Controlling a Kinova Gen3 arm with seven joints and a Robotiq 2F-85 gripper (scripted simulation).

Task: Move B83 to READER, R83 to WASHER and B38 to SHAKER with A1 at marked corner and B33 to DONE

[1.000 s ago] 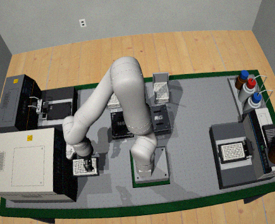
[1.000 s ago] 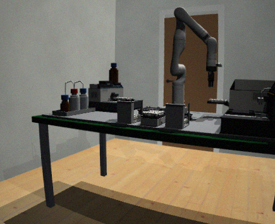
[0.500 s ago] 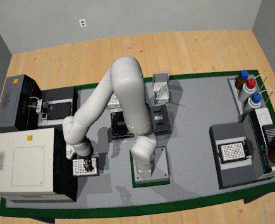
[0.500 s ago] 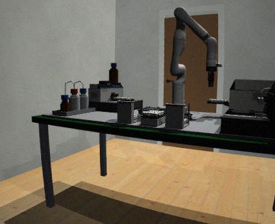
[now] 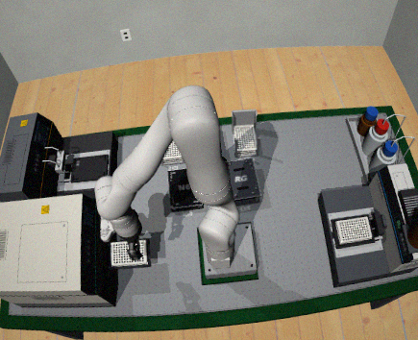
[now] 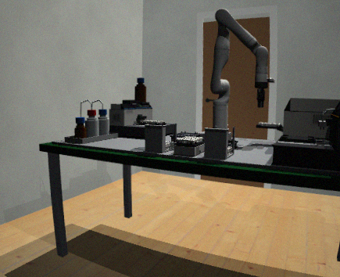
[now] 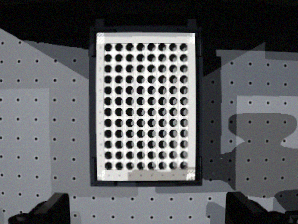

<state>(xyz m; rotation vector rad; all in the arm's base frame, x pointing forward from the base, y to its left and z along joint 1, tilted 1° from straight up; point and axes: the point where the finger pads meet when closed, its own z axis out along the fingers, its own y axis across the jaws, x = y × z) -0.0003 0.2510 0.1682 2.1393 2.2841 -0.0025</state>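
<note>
The dark reader tray is 11 cm below my hand and 6 cm to the left of it. The rest, counted from my hand: N6 nest 28 cm ahead, 19 cm below, 13 cm to the right; washer tray 36 cm ahead, 25 cm to the left, 13 cm below; white reader housing 35 cm to the left, 2 cm behind, 2 cm above.
</note>
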